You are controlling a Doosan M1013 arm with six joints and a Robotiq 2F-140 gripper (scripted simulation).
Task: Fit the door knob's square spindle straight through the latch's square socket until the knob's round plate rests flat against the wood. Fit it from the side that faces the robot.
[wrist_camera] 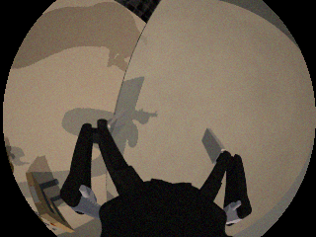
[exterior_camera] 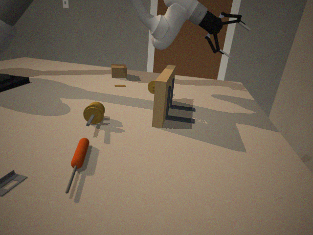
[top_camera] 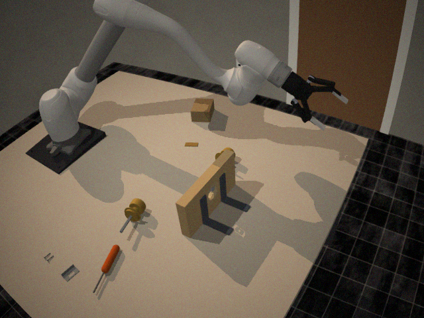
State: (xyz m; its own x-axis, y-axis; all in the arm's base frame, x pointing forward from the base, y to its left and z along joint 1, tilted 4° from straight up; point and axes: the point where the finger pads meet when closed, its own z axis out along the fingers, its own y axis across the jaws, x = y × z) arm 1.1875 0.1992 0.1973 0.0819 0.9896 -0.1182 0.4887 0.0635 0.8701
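Now: hand 60 cm past the brass door knob, 49 cm to the left of it and 23 cm above it. Round my hand: brass round piece (40 cm behind, 23 cm below, 9 cm to the right); latch socket (37 cm behind, 35 cm to the right, 17 cm below); upright wooden board (37 cm behind, 35 cm to the right, 17 cm below).
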